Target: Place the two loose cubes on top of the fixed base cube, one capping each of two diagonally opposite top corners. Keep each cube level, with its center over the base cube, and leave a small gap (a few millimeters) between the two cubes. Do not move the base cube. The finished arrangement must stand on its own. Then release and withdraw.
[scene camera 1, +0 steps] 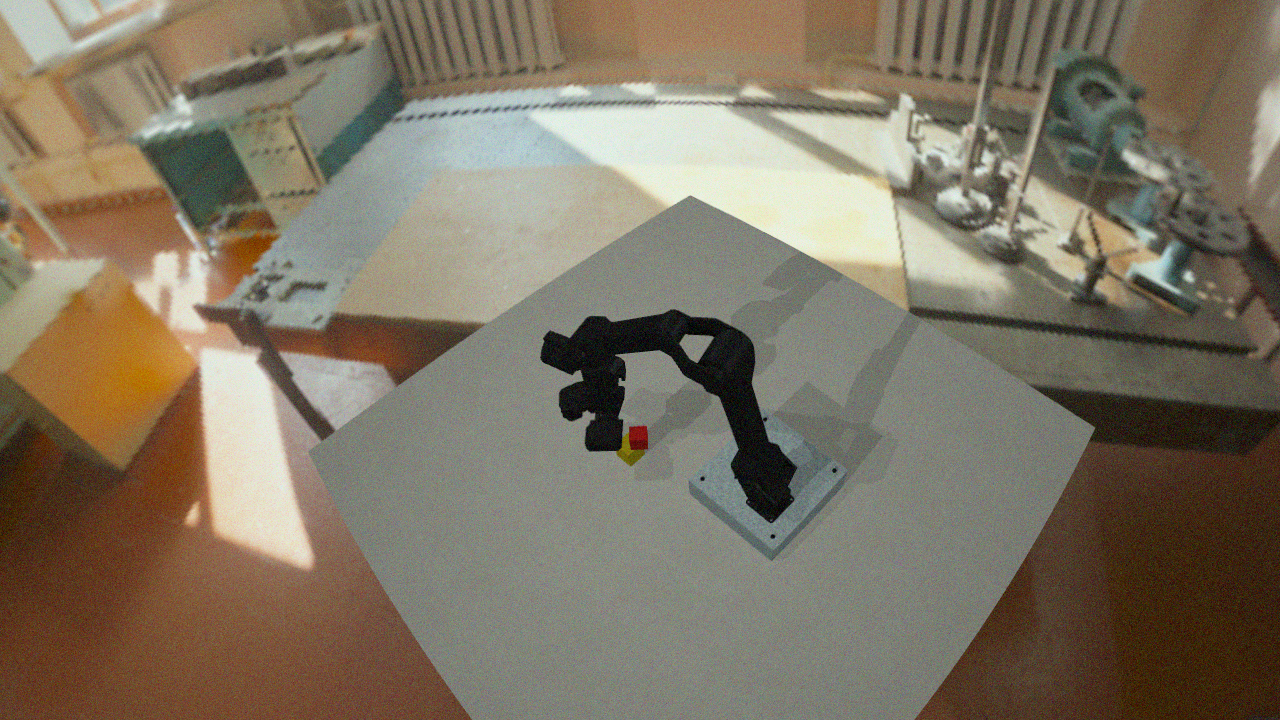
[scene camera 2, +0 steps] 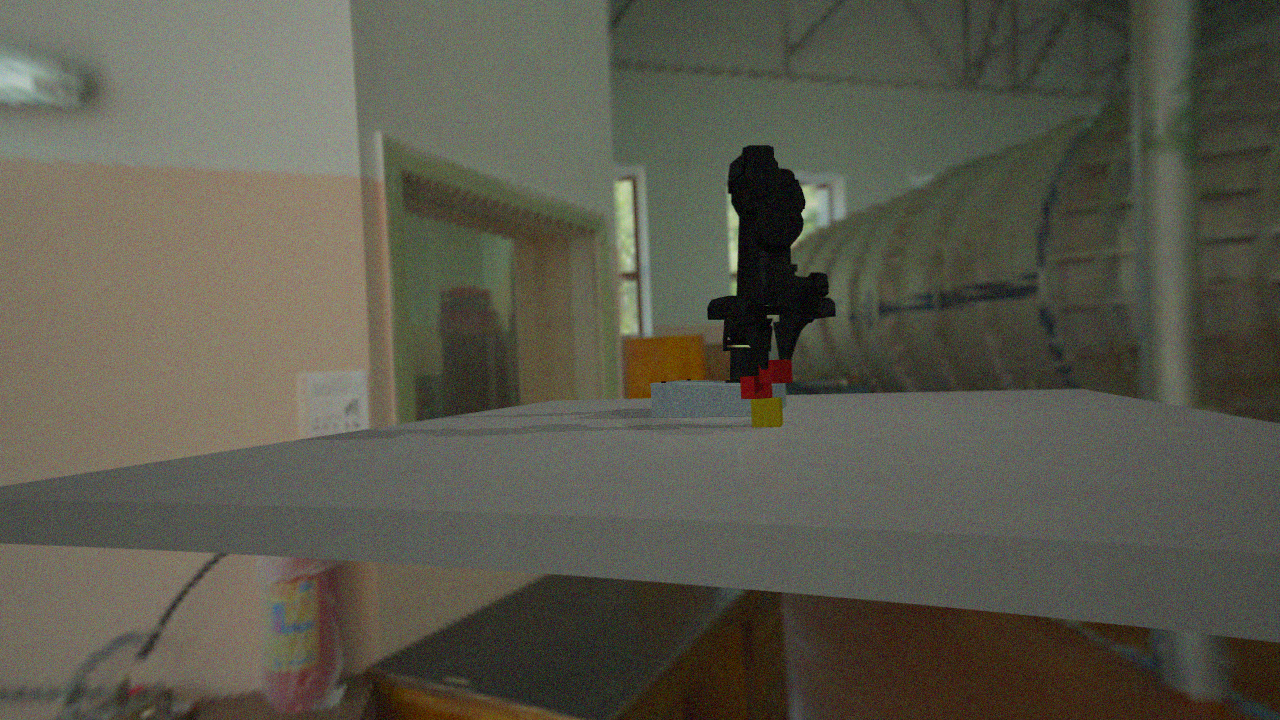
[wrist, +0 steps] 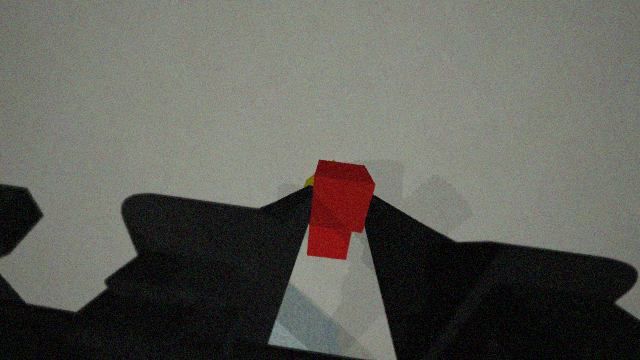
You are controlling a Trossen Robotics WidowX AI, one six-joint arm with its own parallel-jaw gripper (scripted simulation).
Note:
My gripper (scene camera 2: pixel 775 369) carries a red cube (wrist: pixel 342 192). I also see a yellow base cube (scene camera 2: pixel 767 412) and a red cube (wrist: pixel 322 242).
My gripper shows as well in scene camera 1 (scene camera 1: pixel 612 430) and in the wrist view (wrist: pixel 339 196).

